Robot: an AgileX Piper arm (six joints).
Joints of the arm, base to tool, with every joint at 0 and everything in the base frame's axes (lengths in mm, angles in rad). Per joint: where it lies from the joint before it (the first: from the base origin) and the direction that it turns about. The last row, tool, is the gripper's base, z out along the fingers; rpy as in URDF.
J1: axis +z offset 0 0 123
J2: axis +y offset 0 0 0
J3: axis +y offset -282.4 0 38.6
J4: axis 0.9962 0 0.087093 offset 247.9 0 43.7
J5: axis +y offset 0 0 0
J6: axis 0.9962 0 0.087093 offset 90.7 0 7.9
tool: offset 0 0 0 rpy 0 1.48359 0
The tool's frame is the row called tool.
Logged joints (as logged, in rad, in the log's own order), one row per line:
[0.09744, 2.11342, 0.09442, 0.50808, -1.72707, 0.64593]
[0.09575, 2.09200, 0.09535, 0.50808, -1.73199, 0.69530]
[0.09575, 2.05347, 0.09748, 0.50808, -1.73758, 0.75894]
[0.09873, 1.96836, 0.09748, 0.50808, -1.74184, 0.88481]
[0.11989, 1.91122, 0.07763, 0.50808, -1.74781, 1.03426]
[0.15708, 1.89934, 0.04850, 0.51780, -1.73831, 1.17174]
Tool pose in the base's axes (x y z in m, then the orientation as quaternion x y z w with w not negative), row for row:
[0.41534, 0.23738, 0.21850, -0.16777, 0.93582, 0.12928, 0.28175]
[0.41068, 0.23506, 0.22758, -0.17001, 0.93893, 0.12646, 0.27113]
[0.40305, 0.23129, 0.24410, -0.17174, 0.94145, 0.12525, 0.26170]
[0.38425, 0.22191, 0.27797, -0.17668, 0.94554, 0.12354, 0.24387]
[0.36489, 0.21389, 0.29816, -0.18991, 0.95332, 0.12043, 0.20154]
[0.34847, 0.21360, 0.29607, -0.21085, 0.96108, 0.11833, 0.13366]
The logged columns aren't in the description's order. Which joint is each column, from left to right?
Columns, left to right: J4, J2, J6, J1, J3, J5.
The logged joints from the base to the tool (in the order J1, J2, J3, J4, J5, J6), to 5 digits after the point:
[0.50808, 2.11342, -1.72707, 0.09744, 0.64593, 0.09442]
[0.50808, 2.09200, -1.73199, 0.09575, 0.69530, 0.09535]
[0.50808, 2.05347, -1.73758, 0.09575, 0.75894, 0.09748]
[0.50808, 1.96836, -1.74184, 0.09873, 0.88481, 0.09748]
[0.50808, 1.91122, -1.74781, 0.11989, 1.03426, 0.07763]
[0.51780, 1.89934, -1.73831, 0.15708, 1.17174, 0.04850]

